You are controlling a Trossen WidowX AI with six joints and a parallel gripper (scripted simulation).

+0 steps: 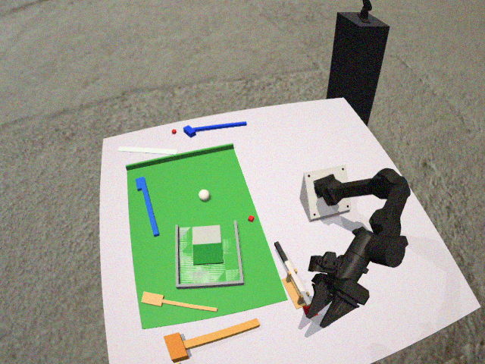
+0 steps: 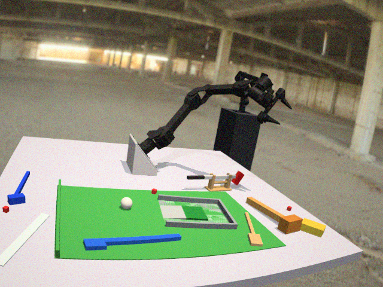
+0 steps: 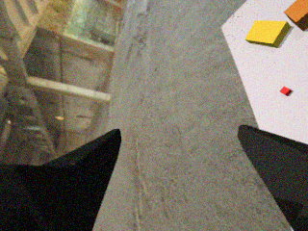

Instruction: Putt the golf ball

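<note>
My gripper tip is now 11 cm past the red putter, 23 cm to the left of it and 33 cm above it. Round my gripper tip: wooden rack 10 cm behind, 22 cm to the right, 35 cm below; then green wall 12 cm ahead, 94 cm to the right, 37 cm below; then white golf ball 7 cm ahead, 69 cm to the right, 36 cm below.
</note>
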